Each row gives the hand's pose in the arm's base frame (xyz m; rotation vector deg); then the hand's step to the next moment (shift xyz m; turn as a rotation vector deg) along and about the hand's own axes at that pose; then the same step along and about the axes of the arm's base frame.
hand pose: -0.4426 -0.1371 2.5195 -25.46 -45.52 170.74
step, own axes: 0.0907 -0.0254 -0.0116 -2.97 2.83 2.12
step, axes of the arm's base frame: -0.0850 0.0365 -0.0213 2.39 -3.78 1.16
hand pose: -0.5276 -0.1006 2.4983 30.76 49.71 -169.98
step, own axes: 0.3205 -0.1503 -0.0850 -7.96 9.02 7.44
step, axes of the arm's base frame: -0.2892 0.2008 -0.0926 5.99 -12.26 3.74
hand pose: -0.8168 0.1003 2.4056 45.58 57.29 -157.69
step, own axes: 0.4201 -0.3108 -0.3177 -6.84 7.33 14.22
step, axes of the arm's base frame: -0.3044 0.4716 -0.2429 1.60 -15.09 8.51
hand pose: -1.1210 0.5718 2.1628 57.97 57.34 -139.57
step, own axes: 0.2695 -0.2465 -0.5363 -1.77 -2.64 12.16
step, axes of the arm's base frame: -0.0526 0.5478 -0.3438 -6.12 -6.73 8.67
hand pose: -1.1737 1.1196 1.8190 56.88 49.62 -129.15
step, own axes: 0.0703 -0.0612 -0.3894 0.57 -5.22 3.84
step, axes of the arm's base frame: 0.0899 0.3087 -0.2387 -5.55 0.53 3.35
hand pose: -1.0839 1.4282 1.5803 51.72 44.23 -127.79
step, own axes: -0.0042 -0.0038 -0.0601 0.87 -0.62 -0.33
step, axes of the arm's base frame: 0.0236 0.0456 -0.0317 -0.82 0.36 -0.67
